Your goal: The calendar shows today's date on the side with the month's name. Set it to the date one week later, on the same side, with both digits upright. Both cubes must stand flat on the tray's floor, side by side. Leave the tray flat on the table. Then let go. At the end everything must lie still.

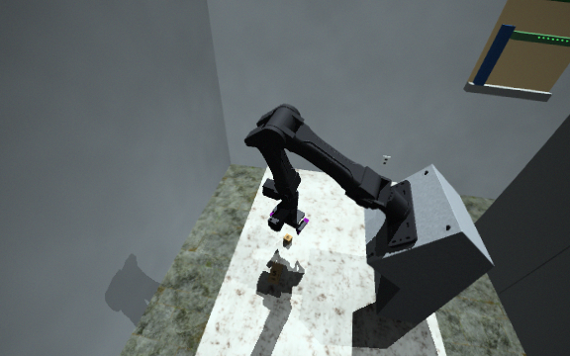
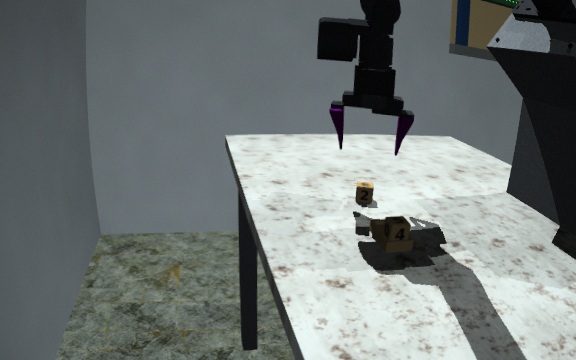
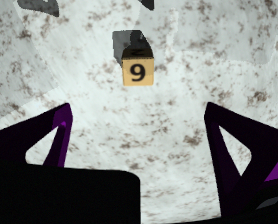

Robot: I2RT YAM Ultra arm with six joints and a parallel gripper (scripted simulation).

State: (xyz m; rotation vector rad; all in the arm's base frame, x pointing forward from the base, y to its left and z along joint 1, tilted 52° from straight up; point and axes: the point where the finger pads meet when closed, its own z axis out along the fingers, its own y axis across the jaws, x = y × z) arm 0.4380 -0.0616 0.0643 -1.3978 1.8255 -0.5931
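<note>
My gripper is now 8 cm above the wooden digit cube.
</note>
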